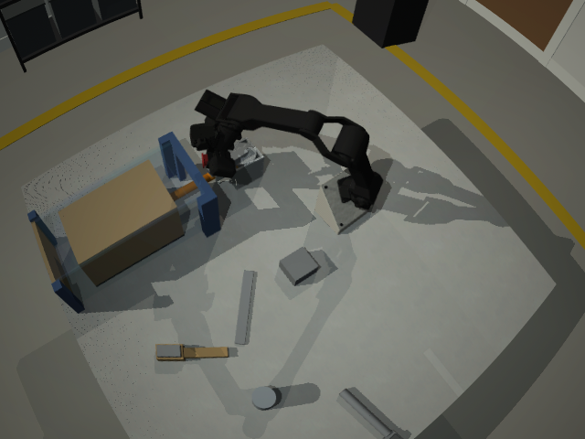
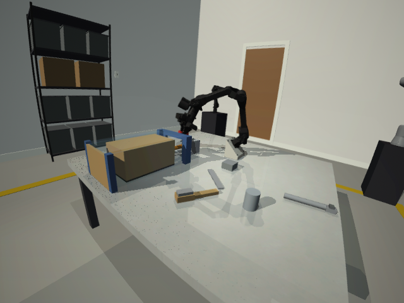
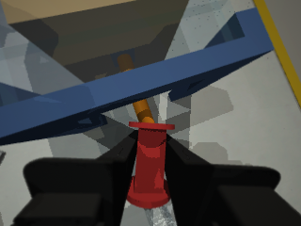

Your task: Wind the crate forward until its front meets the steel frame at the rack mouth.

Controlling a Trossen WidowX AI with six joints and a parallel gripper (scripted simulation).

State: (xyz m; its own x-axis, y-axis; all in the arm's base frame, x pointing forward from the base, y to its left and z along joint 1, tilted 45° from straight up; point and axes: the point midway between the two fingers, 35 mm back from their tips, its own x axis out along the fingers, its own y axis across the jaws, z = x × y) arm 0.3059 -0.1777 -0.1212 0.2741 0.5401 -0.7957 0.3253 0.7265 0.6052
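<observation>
My gripper tip is now 50 mm past the winch handle and 30 mm above it. The rest, counted from my gripper tip: red knob: 10 mm behind, 10 mm to the left; then grey winch: 130 mm behind, 30 mm to the right, 100 mm below; then blue frame: 50 mm ahead, 30 mm below.
</observation>
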